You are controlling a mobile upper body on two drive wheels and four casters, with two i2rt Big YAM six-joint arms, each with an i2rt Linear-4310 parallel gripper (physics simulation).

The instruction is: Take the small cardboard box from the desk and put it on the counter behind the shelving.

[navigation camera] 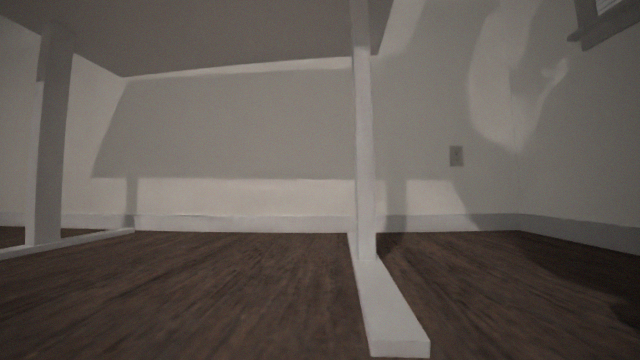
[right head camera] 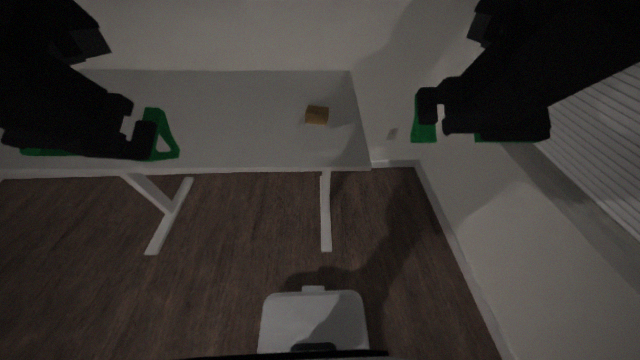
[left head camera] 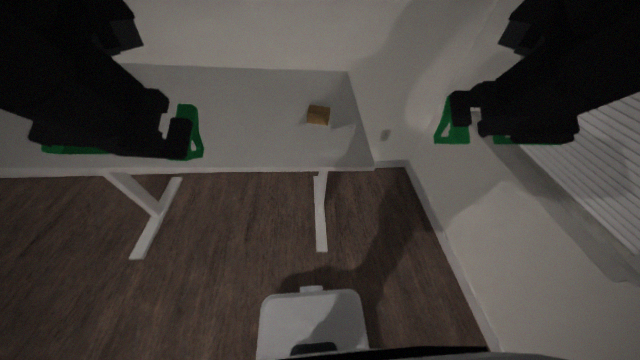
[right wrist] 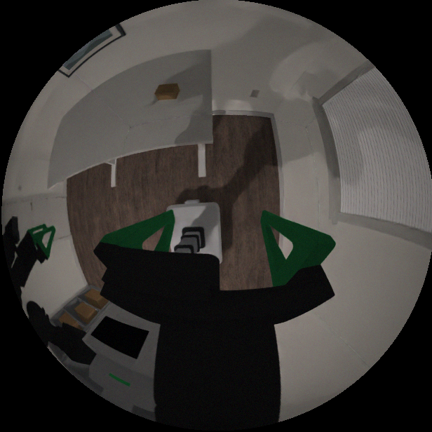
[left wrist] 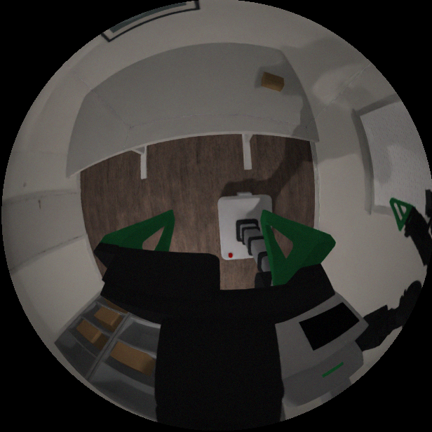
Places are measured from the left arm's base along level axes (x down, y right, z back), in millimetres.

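Pixels of known places: left gripper, between the fingertips: point(right head camera: 146, 152) point(left head camera: 167, 150); right gripper, between the fingertips: point(right head camera: 443, 138) point(left head camera: 464, 139).
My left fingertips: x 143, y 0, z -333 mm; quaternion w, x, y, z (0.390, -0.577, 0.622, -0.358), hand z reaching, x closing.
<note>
Behind a point stands the place of what it marks.
The small brown cardboard box point(left head camera: 318, 115) @[x 417, y 266, z -829 mm] point(right head camera: 317, 115) @[x 416, y 271, z -828 mm] point(left wrist: 273, 81) point(right wrist: 167, 91) rests on the pale desk point(left head camera: 240, 130) @[x 460, y -50, z -789 mm] point(right head camera: 240, 130) @[x 460, y -50, z -797 mm] point(left wrist: 175, 90) point(right wrist: 110, 120), near the desk's right end. My left gripper point(left head camera: 120, 152) point(right head camera: 97, 156) point(left wrist: 217, 214) is open and empty, left of the box in the head views. My right gripper point(left head camera: 482, 140) point(right head camera: 456, 139) @[x 135, y 459, z -340 mm] point(right wrist: 217, 214) is open and empty, right of the box and beside the desk's end. Both are well apart from the box. Grey shelving point(left wrist: 106, 350) with brown boxes shows at the lower left in both wrist views. The counter does not show.
White desk legs point(left head camera: 321, 215) point(right head camera: 326, 215) point(navigation camera: 366, 150) @[x 1068, y 329, z -922 mm] stand on the wood floor ahead of my base point(left head camera: 312, 320) @[x 1150, y 224, z -192 mm] point(right head camera: 314, 320) @[x 1150, y 232, z -190 mm]. A wall with a blind-covered window point(left head camera: 600, 165) @[x 424, y 1233, z -527 mm] point(right wrist: 385, 150) runs along the right. A wall is behind the desk.
</note>
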